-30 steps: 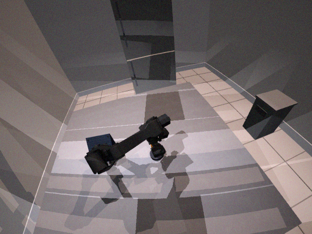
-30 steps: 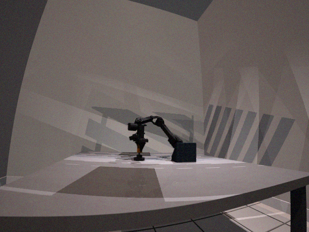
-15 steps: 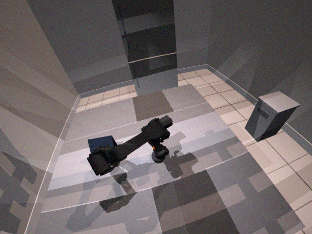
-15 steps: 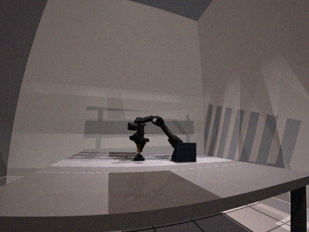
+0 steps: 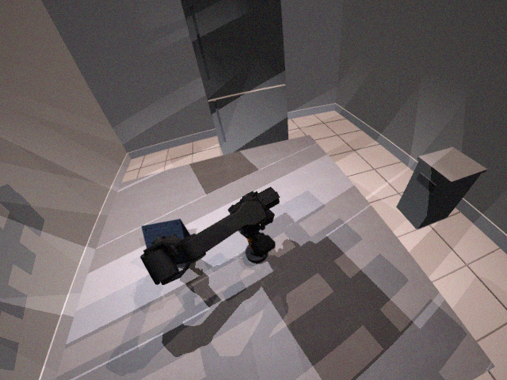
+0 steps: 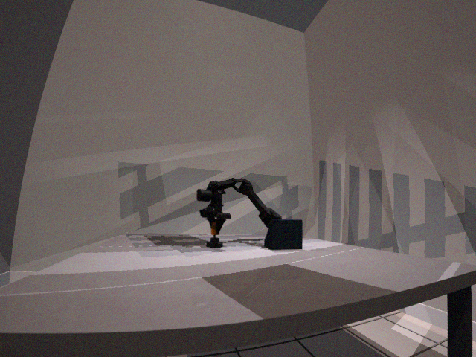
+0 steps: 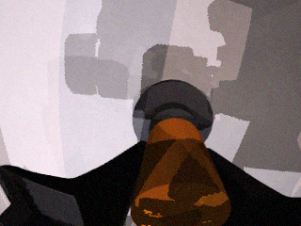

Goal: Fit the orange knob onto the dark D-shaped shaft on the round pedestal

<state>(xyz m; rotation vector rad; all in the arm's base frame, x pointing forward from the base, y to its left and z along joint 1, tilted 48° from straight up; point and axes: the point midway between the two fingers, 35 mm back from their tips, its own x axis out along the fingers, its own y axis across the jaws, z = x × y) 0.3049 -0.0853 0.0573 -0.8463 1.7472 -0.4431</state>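
Now: gripper tip 20 mm below the orange knob. From my gripper tip the other things lie so: round pedestal 40 mm below.
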